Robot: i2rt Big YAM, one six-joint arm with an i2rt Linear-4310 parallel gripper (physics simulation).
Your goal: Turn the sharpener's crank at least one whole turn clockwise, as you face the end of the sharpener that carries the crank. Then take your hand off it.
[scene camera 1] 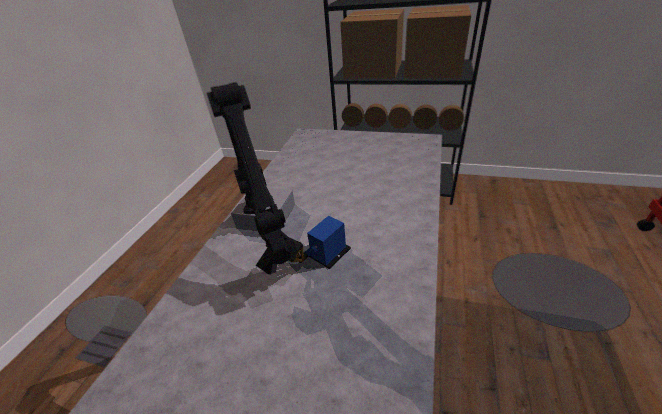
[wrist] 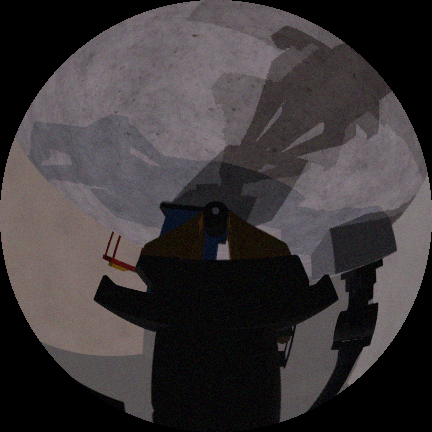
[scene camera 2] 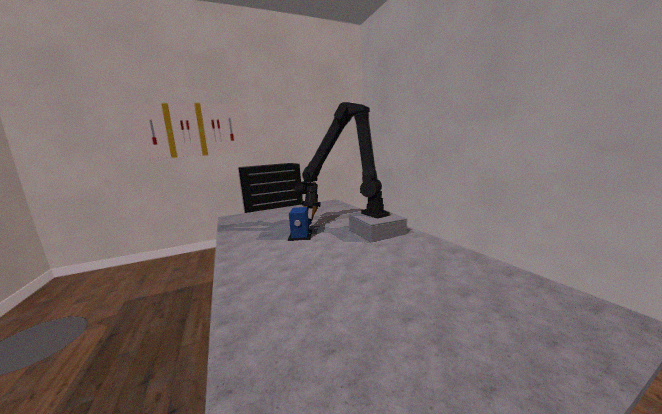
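The blue sharpener [scene camera 1: 327, 241] [scene camera 2: 299, 231] [wrist: 173, 221] stands upright on its black base on the grey table [scene camera 1: 370, 175] [scene camera 2: 380, 310]. A pale round disc [scene camera 2: 297, 223] shows on its end facing scene camera 2. The crank is on the opposite end, mostly hidden by the gripper. My gripper [scene camera 1: 302, 254] [scene camera 2: 313, 213] [wrist: 215, 215] is beside that crank end, low over the table. Its amber fingers are shut on the crank's round black knob [wrist: 215, 212], which shows between the fingertips in the wrist view. The blue body shows behind and left of the fingers there.
The arm stands on a grey block [scene camera 1: 244, 221] [scene camera 2: 376, 229] [wrist: 363, 245] beside the sharpener. A black slatted chair back [scene camera 2: 270, 189] stands beyond the table. A shelf rack [scene camera 1: 400, 82] with boxes is at the far wall. The table's long edge lies past the sharpener.
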